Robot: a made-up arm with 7 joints.
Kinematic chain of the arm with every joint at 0, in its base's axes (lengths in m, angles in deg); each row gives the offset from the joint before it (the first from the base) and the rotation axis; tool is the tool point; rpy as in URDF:
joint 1: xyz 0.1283 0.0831 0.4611 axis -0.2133 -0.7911 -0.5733
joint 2: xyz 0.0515 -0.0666 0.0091 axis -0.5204 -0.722 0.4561
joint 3: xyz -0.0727 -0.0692 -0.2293 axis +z
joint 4: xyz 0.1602 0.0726 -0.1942 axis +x
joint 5: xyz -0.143 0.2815 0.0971 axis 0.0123 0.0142 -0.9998
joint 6: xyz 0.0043 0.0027 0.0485 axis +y
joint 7: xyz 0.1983 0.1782 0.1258 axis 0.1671 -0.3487 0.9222
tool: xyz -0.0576 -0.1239 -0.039 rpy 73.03 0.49 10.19
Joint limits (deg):
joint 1: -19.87..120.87
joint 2: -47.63..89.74
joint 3: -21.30..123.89
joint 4: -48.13..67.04
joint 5: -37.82..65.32
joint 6: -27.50..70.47
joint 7: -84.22..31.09
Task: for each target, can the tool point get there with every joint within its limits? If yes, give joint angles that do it. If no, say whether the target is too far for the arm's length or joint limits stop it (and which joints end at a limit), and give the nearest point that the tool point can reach.
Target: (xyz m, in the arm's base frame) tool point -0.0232 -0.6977 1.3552
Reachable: no: joint limits stop it (at a limit: joint 1, joint 2, joint 4, joint 5, joint 6, joint 7) | nearest point 0.1067 -0.5431 1.1287 | short by 0.303 m
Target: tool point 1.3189 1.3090 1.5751
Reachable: no: too far | nearest point 0.7222 0.3845 0.7269 | short by 1.389 m
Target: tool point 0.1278 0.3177 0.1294
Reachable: yes | joints 15.79 5.30 35.25 -26.24 44.28 -12.67 7.75
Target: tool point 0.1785 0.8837 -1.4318
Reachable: no: too far | nearest point 0.1416 0.4062 -0.4075 | short by 1.131 m
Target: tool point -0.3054 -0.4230 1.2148
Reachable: no: joint limits stop it (at a limit: joint 1, joint 3, joint 4, joint 5, joint 6, joint 7) | nearest point -0.0970 -0.3211 1.1494 | short by 0.241 m
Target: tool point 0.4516 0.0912 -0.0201
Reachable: yes | joints 107.71 8.39 69.64 4.50 -29.16 47.48 -69.10
